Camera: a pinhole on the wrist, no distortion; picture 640 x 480 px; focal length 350.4 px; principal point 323.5 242.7 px. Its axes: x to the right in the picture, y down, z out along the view. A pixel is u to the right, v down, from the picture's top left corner.
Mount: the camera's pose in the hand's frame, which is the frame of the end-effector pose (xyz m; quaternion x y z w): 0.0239 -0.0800 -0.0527 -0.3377 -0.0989 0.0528 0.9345
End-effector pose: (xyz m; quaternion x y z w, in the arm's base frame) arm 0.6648 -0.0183 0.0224 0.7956 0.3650 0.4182 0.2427
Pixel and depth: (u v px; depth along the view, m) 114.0 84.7 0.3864
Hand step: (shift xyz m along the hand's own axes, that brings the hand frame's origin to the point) -0.2810 -0.0119 0.3153
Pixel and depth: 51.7 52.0 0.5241
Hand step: -0.4789 -0.0405 0.4640
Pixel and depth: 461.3 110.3 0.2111
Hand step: 0.0608 0.0037 0.1697
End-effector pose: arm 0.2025 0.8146 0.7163 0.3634 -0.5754 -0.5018 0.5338
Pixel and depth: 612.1 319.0 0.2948
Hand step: 0.1935 0.1924 0.1641
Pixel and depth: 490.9 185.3 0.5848
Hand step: 0.1703 0.2559 0.4904
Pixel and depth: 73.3 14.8 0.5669
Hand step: -0.4840 -0.0776 0.5500
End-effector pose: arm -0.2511 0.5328 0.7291 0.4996 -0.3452 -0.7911 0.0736
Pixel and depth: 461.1 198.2 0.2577
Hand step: 0.0668 0.0716 0.1773
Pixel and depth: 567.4 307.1 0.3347
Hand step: 0.1752 0.2135 0.1944
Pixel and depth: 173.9 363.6 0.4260
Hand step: -0.2520 0.2670 0.1463
